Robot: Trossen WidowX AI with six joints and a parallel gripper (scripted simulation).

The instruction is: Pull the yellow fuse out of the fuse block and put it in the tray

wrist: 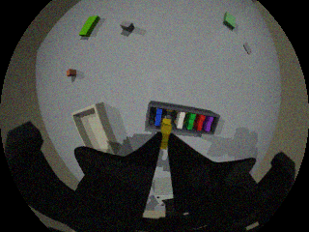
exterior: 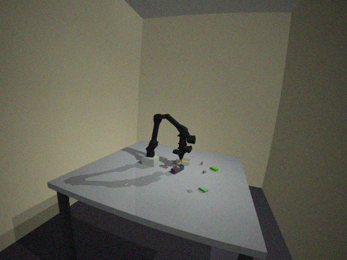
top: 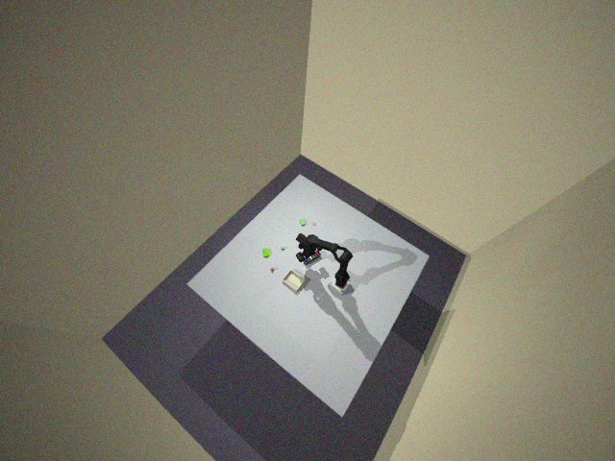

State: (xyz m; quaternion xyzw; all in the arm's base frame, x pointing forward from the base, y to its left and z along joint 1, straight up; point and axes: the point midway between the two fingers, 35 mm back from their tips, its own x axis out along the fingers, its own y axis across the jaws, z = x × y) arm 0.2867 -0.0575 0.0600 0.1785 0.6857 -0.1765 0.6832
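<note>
My gripper tip is 20 mm short of the cream tray, 180 mm to the right of it and 90 mm above it. From my gripper tip the other things lie so: yellow fuse 10 mm below.
</note>
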